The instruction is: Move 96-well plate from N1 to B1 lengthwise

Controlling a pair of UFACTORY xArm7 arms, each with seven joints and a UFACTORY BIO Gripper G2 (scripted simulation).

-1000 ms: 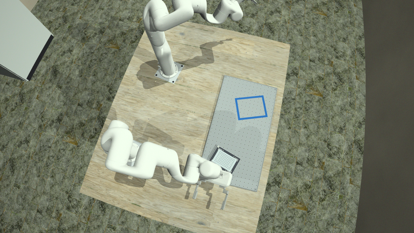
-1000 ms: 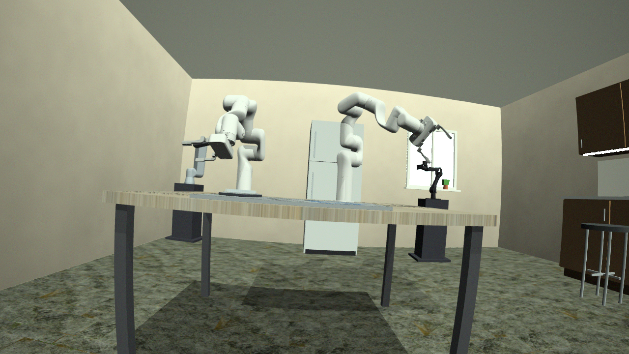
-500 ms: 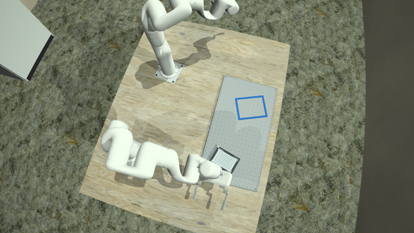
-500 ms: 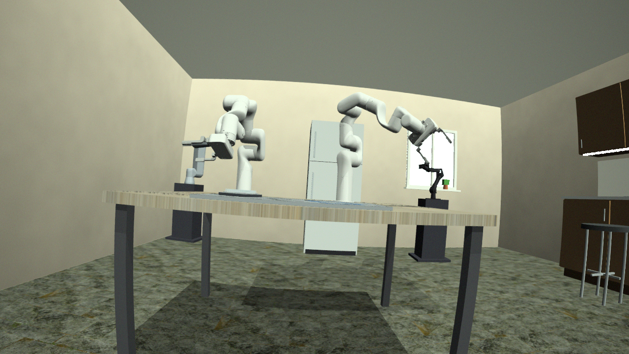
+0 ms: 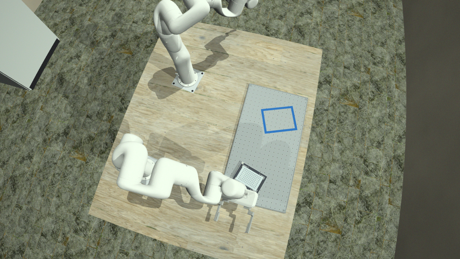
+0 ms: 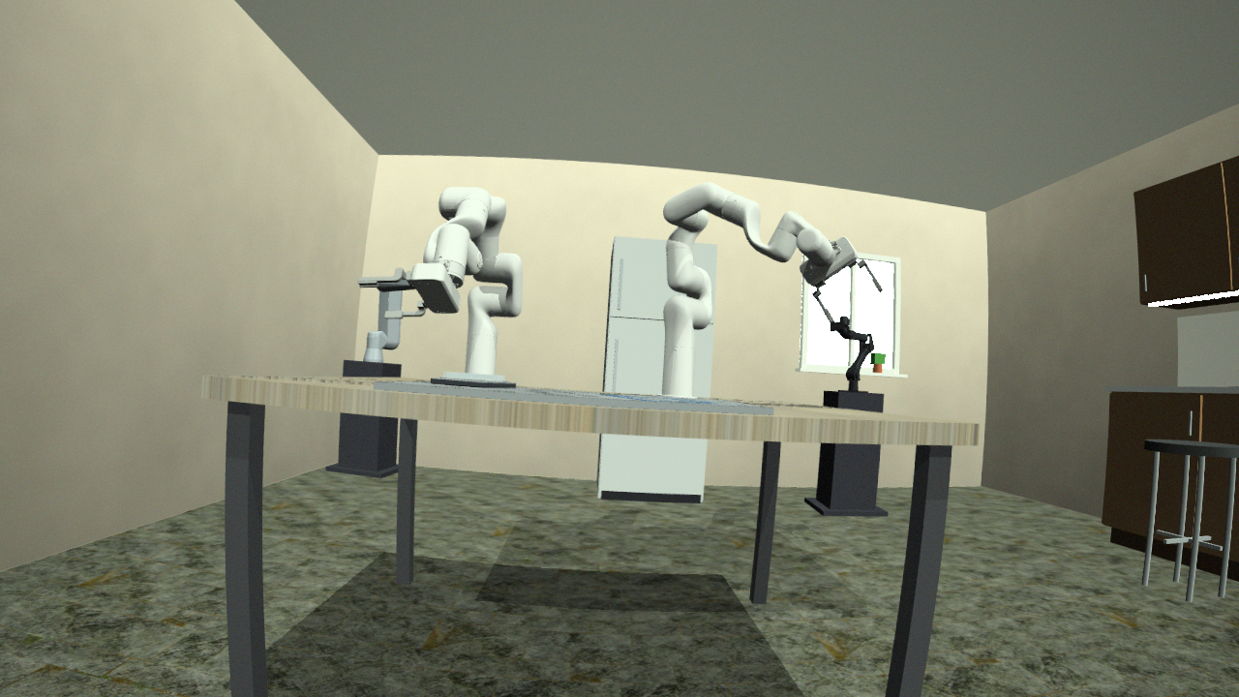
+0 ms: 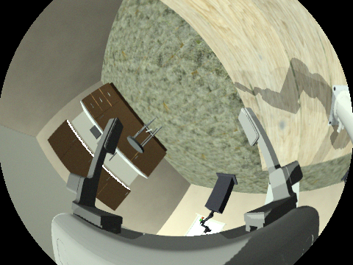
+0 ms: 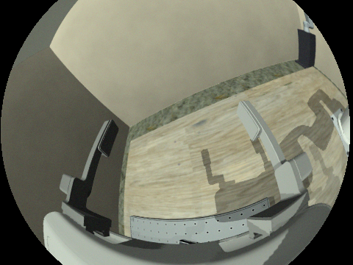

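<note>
Now: the clear 96-well plate 10 mm ahead of my right hand, 240 mm to the left of it and 160 mm below it. The rest, counted from my right hand: dark plate nest (10 mm ahead, 240 mm to the left, 170 mm below).
</note>
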